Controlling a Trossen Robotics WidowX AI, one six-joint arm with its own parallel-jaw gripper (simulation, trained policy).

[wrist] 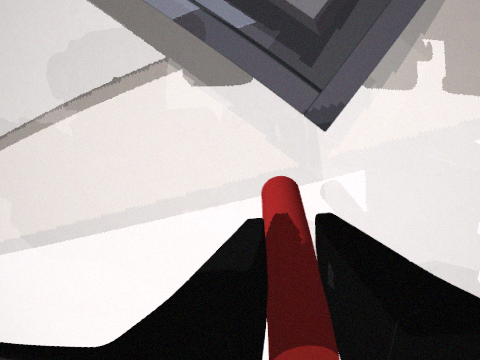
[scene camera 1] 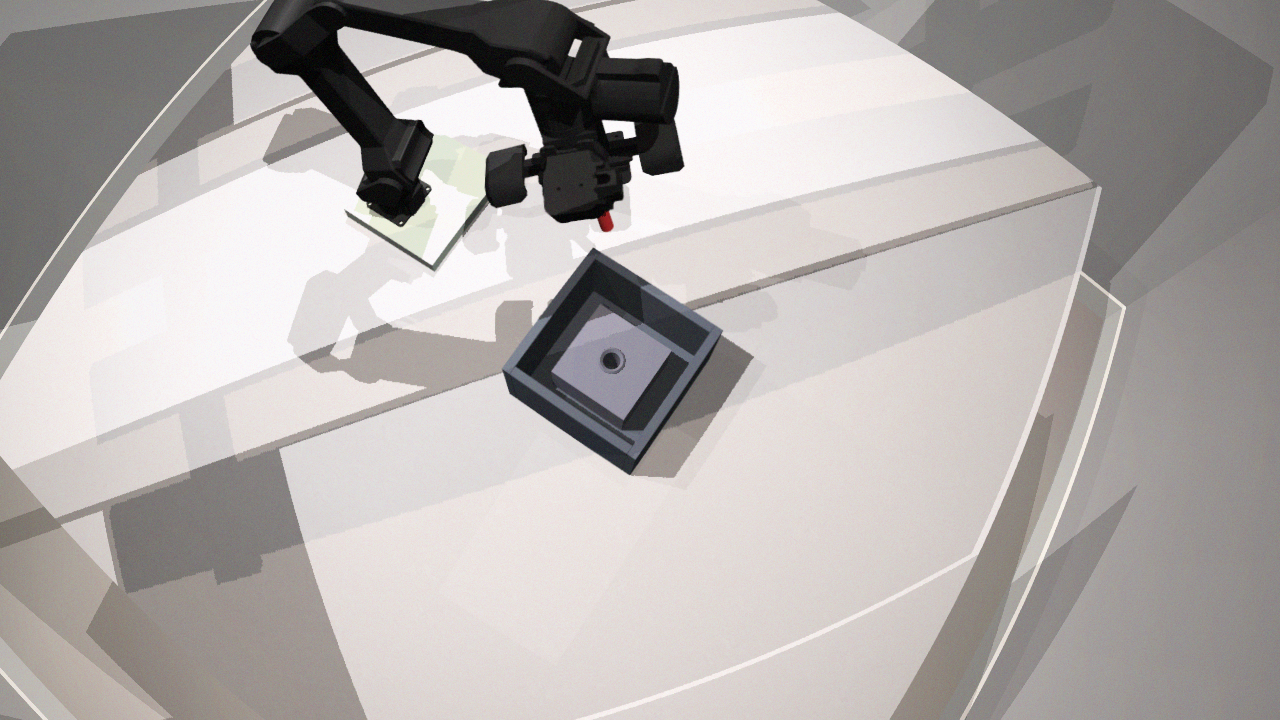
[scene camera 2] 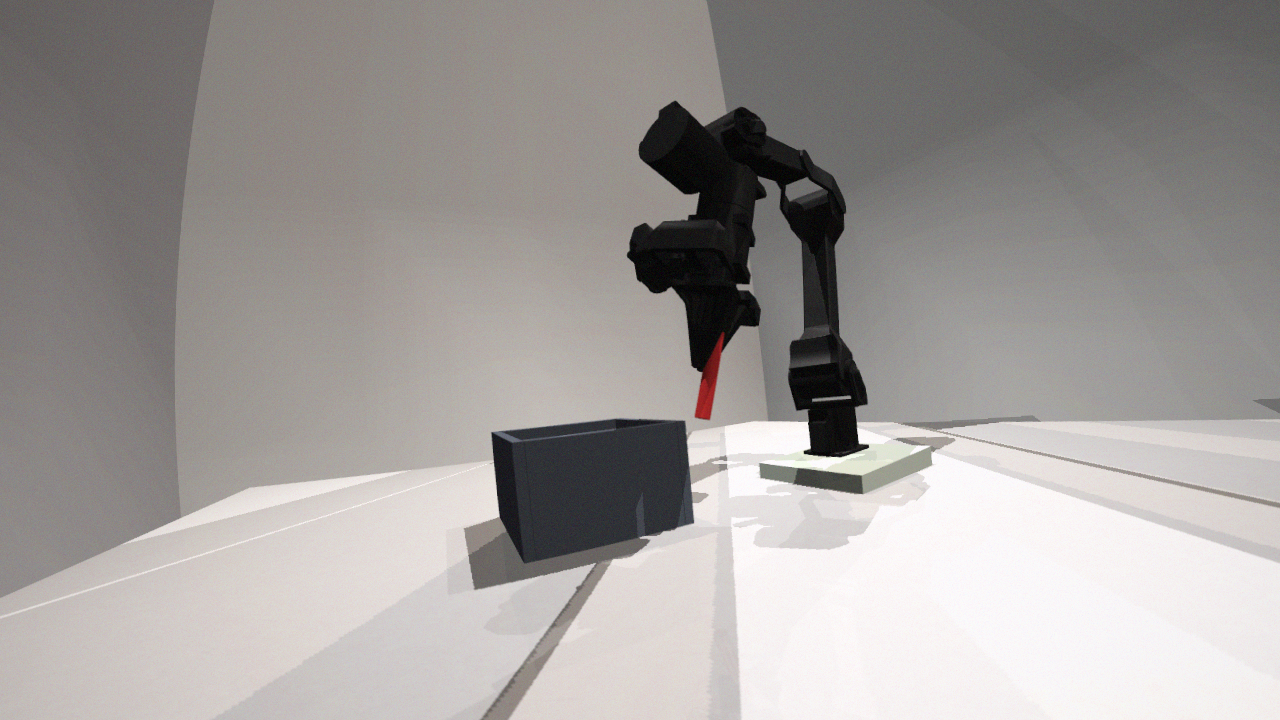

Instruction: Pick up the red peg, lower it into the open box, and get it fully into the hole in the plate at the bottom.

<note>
I see my gripper (scene camera 2: pixel 700 370), a red peg (scene camera 2: pixel 709 376), a dark box (scene camera 2: pixel 561 489) and a light grey plate (scene camera 1: pixel 606 339).
The dark box shows as well in the wrist view (wrist: pixel 317 75) and in scene camera 1 (scene camera 1: pixel 599 279). My gripper also shows in the wrist view (wrist: pixel 290 231) and in scene camera 1 (scene camera 1: pixel 599 209). Scene camera 2 misses the light grey plate, which is hidden by the dark box.
</note>
